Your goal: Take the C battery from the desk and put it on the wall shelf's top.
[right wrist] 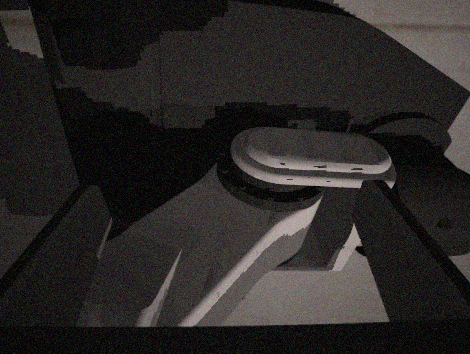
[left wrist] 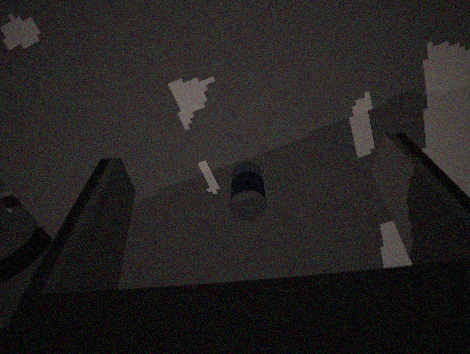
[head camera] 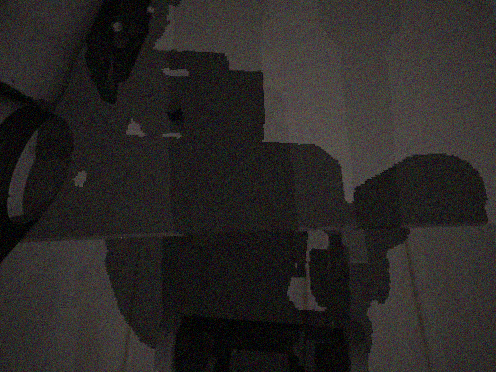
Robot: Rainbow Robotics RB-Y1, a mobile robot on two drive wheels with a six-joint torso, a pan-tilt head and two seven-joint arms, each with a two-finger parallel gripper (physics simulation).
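Frame: origin at the robot's base, x ahead, y up, z right, level; millimetres.
Where they show: left gripper, fingertip midpoint: [left wrist: 252,163] [head camera: 122,71]; right gripper, fingertip midpoint: [right wrist: 231,200]; robot's base, origin of the base link: [head camera: 260,346].
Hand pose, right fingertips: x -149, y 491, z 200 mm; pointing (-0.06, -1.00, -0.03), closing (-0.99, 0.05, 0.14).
Observation:
Each offset is from my right fingertips to the centre of the thing. "pt": to the spot under its first point. Level surfaces: height alone.
The C battery {dx +567, dy +255, dz -377 mm} [head camera: 175,114] [left wrist: 248,186], a small cylinder with a dark blue band, is on the shadowed desk {dy +230 mm} [head camera: 235,195] [left wrist: 310,230]. In the left wrist view one round grey end faces the camera; it seems to stand upright. My left gripper [head camera: 113,94] [left wrist: 252,163] is open and empty; the battery shows between its spread fingers in the left wrist view, apart from both. In the head view the gripper is at the top left, left of the battery. My right gripper [right wrist: 231,200] is open, with nothing between its fingertips. The wall shelf does not show.
The picture is very dark. The desk's near edge runs across the head view below the middle, with the floor {dy -490 mm} [head camera: 60,300] beyond it. The robot's dark base [head camera: 260,335] is at the bottom. A pale rounded robot part {pt dx -116, dy -196, dz -101 mm} [right wrist: 310,150] shows behind the right fingers.

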